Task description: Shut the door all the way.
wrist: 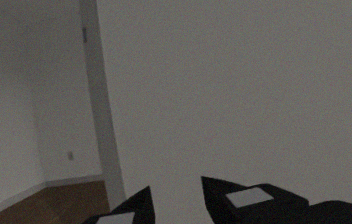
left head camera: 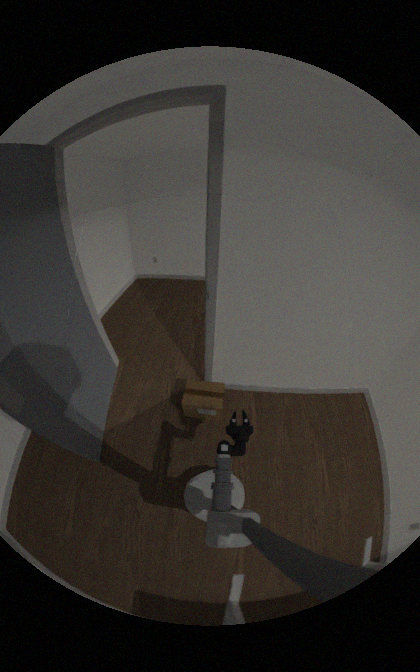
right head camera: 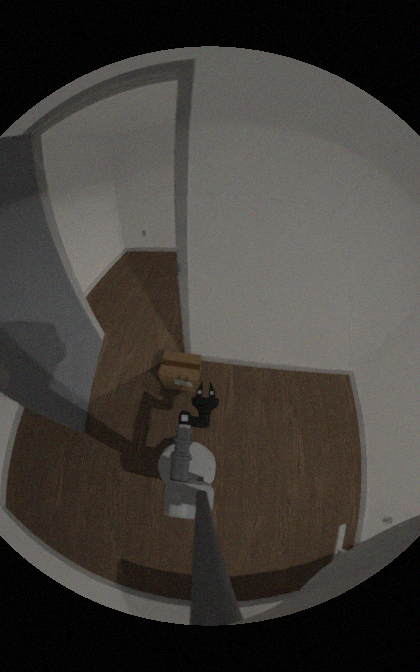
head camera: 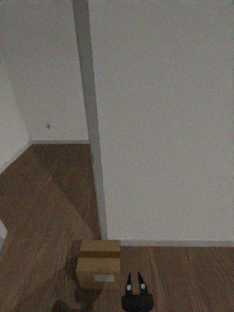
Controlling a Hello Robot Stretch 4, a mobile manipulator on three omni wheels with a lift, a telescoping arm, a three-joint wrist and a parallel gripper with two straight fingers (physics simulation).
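Frame: origin at the robot's base, x ahead, y left, z up, level; millimetres.
Where they show: gripper, fingertip midpoint: (wrist: 178,196) (left head camera: 238,409) (right head camera: 205,381) (head camera: 133,272).
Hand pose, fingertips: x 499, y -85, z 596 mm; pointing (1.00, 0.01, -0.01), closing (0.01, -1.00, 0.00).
Each offset is from my fingertips to the top centre of the thing. "*": to the spot under its first point. Level surfaces: height alone.
The blue-grey door {* 282 mm ahead, 1158 mm left, 641 mm up} (left head camera: 45,280) (right head camera: 35,260) stands wide open at the left of the doorway. Its outer part is cut off by the edge of both side head views. The grey door frame (head camera: 89,100) (left head camera: 215,200) (right head camera: 182,200) (wrist: 100,100) surrounds the opening, and another room shows through it. My gripper (head camera: 134,276) (left head camera: 240,414) (right head camera: 205,386) (wrist: 178,196) is open and empty. It is to the right of the doorway, in front of the white wall, apart from the door. No door handle can be made out.
A brown cardboard box {282 mm ahead, 216 mm left, 344 mm down} (head camera: 100,265) (left head camera: 203,398) (right head camera: 180,370) stands on the wooden floor {622 mm down} (head camera: 175,275) (left head camera: 310,475) (right head camera: 290,450) at the foot of the right door post, left of my gripper. A white wall (head camera: 165,125) (left head camera: 300,275) (right head camera: 270,250) (wrist: 225,100) runs to the right of the doorway.
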